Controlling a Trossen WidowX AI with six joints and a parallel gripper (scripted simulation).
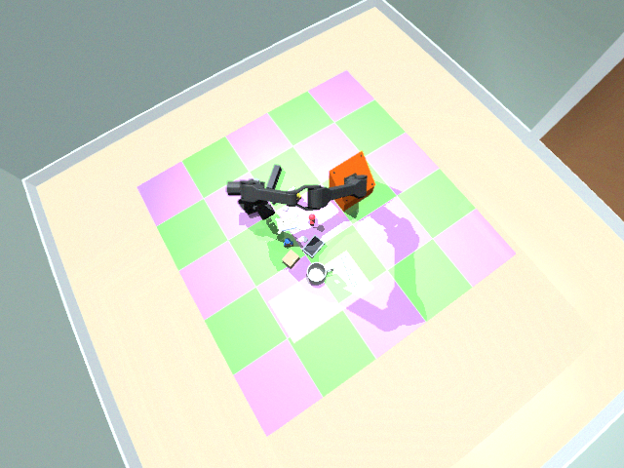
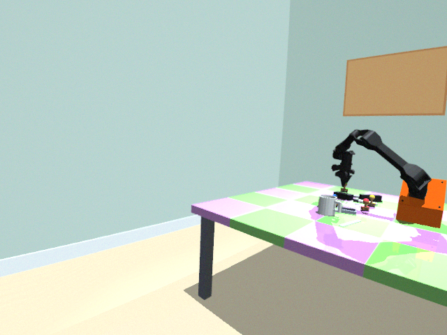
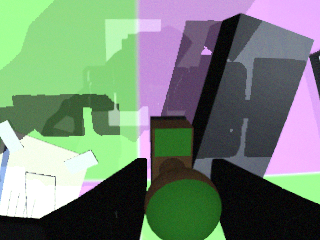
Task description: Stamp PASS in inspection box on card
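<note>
My gripper tip is now 26 cm to the right of the dark ink pad, 12 cm past it and 8 cm above it. From my gripper tip the other things lie so: long black bar (14 cm to the right, 12 cm behind, 7 cm below); then white card (10 cm to the left, 9 cm below, 7 cm behind); then dark slab (7 cm below, 5 cm to the right, 1 cm ahead).
</note>
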